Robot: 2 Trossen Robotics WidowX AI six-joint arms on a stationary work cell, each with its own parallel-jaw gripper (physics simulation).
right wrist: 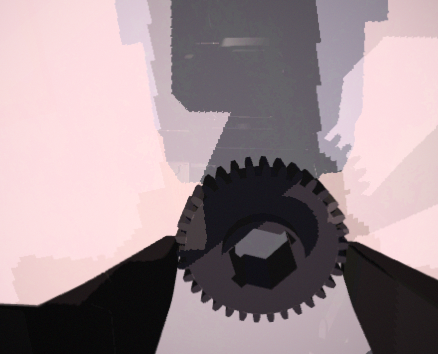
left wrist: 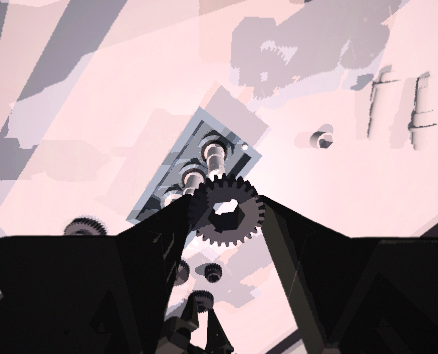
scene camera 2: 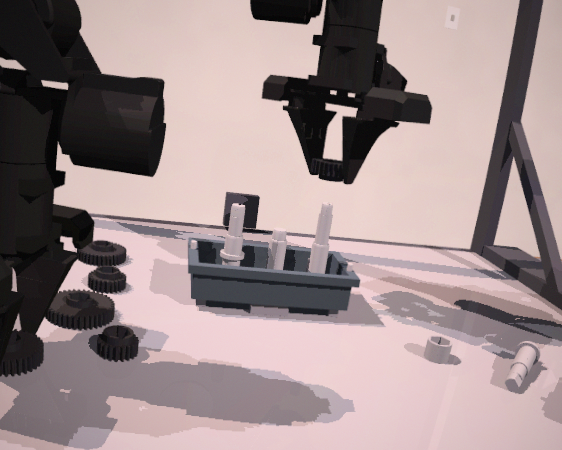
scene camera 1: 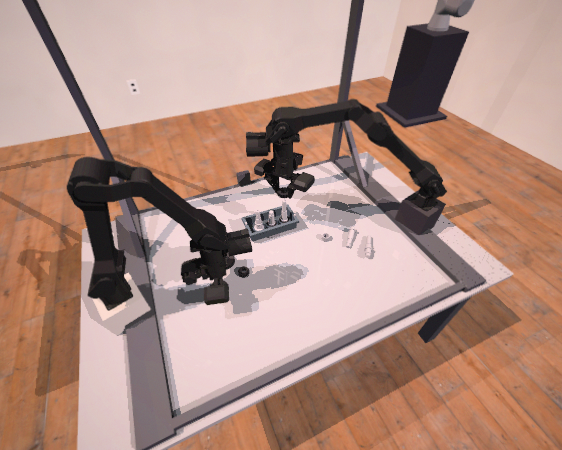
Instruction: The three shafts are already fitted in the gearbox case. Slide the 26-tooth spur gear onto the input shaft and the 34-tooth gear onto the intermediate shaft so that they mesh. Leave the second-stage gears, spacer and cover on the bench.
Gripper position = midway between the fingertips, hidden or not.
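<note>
My left gripper shows in scene camera 2 [scene camera 2: 330,179], and my left gripper is there in the left wrist view [left wrist: 224,200] and in scene camera 1 [scene camera 1: 284,195] too. Then there's my right gripper [scene camera 1: 220,288], which I also see in the right wrist view [right wrist: 259,250] and in the left wrist view [left wrist: 201,302]. I can see a grey gearbox case [scene camera 2: 224,286], and that case is there in scene camera 1 [scene camera 1: 255,234] and in the left wrist view [left wrist: 187,155] as well, but in the right wrist view the case is out of frame. There's a raised dark frame [scene camera 2: 528,270] too.
</note>
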